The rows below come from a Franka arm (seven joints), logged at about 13 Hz.
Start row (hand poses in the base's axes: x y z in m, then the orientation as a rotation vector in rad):
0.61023 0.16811 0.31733 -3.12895 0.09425 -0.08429
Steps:
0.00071 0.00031 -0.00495 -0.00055 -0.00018 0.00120
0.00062 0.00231 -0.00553 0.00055 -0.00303 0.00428
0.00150 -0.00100 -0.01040 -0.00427 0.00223 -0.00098
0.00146 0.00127 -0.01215 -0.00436 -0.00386 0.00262
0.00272 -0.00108 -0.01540 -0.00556 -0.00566 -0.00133
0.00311 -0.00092 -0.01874 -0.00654 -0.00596 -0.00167
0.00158 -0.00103 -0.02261 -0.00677 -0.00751 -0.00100
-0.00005 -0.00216 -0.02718 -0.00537 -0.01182 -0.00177
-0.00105 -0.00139 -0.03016 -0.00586 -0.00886 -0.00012
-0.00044 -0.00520 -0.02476 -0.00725 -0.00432 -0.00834
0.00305 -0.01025 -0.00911 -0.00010 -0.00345 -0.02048
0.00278 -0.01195 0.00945 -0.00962 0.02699 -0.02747
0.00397 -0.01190 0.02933 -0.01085 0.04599 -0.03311
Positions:
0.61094 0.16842 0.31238 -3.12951 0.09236 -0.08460
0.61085 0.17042 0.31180 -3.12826 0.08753 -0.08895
0.61173 0.16711 0.30693 -3.13335 0.09575 -0.08112
0.61169 0.16938 0.30518 -3.13307 0.09006 -0.09063
0.61295 0.16703 0.30193 -3.13405 0.09622 -0.09358
0.61334 0.16719 0.29859 -3.13500 0.09674 -0.09413
0.61181 0.16708 0.29472 -3.13512 0.09567 -0.09657
0.61018 0.16595 0.29015 -3.13337 0.09685 -0.10321
0.60918 0.16672 0.28717 -3.13413 0.09429 -0.09860
0.60979 0.16291 0.29257 -3.13567 0.10721 -0.09167
0.61328 0.15786 0.30822 -3.12821 0.12628 -0.08986
0.61301 0.15616 0.32678 3.13722 -0.13741 0.04284
0.61420 0.15621 0.34666 3.13513 -0.14624 0.01312

